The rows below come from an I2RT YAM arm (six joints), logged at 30 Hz.
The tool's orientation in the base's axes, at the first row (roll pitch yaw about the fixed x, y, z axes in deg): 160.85 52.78 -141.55
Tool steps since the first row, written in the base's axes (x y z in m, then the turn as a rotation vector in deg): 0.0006 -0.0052 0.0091 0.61 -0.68 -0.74; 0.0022 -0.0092 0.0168 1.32 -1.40 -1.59; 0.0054 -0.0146 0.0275 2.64 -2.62 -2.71; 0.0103 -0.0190 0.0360 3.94 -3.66 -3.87; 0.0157 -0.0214 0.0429 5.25 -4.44 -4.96; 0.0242 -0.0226 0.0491 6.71 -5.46 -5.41; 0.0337 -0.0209 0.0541 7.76 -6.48 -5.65; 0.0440 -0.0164 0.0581 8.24 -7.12 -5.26; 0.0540 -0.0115 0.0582 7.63 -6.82 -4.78; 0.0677 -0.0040 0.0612 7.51 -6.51 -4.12; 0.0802 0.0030 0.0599 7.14 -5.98 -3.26; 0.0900 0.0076 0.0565 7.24 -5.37 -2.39; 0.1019 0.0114 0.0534 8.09 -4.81 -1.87
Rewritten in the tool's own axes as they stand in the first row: -0.0056 -0.0017 -0.0087 0.56 -1.02 0.16; -0.0110 -0.0037 -0.0154 1.17 -2.17 0.40; -0.0190 -0.0072 -0.0242 1.89 -4.14 0.67; -0.0264 -0.0120 -0.0304 2.59 -6.00 1.08; -0.0336 -0.0163 -0.0340 3.13 -7.71 1.64; -0.0421 -0.0225 -0.0351 3.18 -9.54 1.72; -0.0512 -0.0280 -0.0331 3.26 -11.01 1.52; -0.0609 -0.0328 -0.0281 2.96 -11.68 1.02; -0.0676 -0.0379 -0.0208 2.76 -10.93 0.73; -0.0793 -0.0438 -0.0118 2.17 -10.52 0.53; -0.0868 -0.0499 -0.0012 1.46 -9.75 0.28; -0.0905 -0.0557 0.0079 0.49 -9.31 0.26; -0.0951 -0.0635 0.0170 -0.53 -9.56 0.70
